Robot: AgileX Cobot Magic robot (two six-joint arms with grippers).
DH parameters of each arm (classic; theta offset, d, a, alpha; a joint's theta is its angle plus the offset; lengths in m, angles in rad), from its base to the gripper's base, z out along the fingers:
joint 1: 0 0.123 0 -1.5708
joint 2: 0.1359 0 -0.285 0
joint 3: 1.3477 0 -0.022 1.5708
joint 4: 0 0.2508 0 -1.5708
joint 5: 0 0 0.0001 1.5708
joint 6: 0 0.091 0 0
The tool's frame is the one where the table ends.
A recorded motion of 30 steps. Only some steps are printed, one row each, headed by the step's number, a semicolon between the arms.
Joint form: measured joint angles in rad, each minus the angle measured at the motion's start. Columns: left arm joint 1, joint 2, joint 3, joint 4, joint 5, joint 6; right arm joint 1, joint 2, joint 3, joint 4, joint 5, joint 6.
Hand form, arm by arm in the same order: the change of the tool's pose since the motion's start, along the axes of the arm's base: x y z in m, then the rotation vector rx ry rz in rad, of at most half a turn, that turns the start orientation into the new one. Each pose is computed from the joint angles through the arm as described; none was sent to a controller.
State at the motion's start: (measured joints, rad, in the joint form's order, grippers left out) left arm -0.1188 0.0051 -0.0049 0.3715 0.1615 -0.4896; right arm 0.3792 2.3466 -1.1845 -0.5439 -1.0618 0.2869
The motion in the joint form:
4: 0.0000 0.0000 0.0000 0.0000 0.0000 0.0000; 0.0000 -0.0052 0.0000 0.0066 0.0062 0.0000
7: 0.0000 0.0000 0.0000 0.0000 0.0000 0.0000; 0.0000 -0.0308 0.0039 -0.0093 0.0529 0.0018
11: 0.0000 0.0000 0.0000 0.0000 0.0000 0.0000; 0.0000 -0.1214 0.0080 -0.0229 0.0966 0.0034
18: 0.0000 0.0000 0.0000 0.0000 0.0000 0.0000; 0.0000 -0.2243 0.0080 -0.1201 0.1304 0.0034
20: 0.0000 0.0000 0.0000 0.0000 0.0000 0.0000; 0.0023 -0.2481 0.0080 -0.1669 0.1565 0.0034
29: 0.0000 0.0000 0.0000 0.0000 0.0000 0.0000; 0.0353 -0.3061 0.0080 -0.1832 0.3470 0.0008
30: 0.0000 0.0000 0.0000 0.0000 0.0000 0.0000; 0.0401 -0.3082 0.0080 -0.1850 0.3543 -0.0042
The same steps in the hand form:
4: 0.0000 0.0000 0.0000 0.0000 0.0000 0.0000; 0.0007 -0.0004 0.0019 0.0003 0.0002 -0.0073
7: 0.0000 0.0000 0.0000 0.0000 0.0000 0.0000; 0.0004 -0.0005 0.0080 -0.0321 0.0077 -0.0055
11: 0.0000 0.0000 0.0000 0.0000 0.0000 0.0000; 0.0009 -0.0007 0.0433 -0.0376 -0.0470 -0.0075
18: 0.0000 0.0000 0.0000 0.0000 0.0000 0.0000; -0.0056 0.0019 0.0835 -0.0776 -0.1460 0.0564
20: 0.0000 0.0000 0.0000 0.0000 0.0000 0.0000; -0.0088 0.0036 0.0904 -0.1151 -0.1654 0.0849
29: 0.0000 0.0000 0.0000 0.0000 0.0000 0.0000; -0.0142 0.0093 0.1000 -0.2448 -0.1202 0.0558
30: 0.0000 0.0000 0.0000 0.0000 0.0000 0.0000; -0.0153 0.0108 0.1003 -0.2535 -0.1230 0.0596

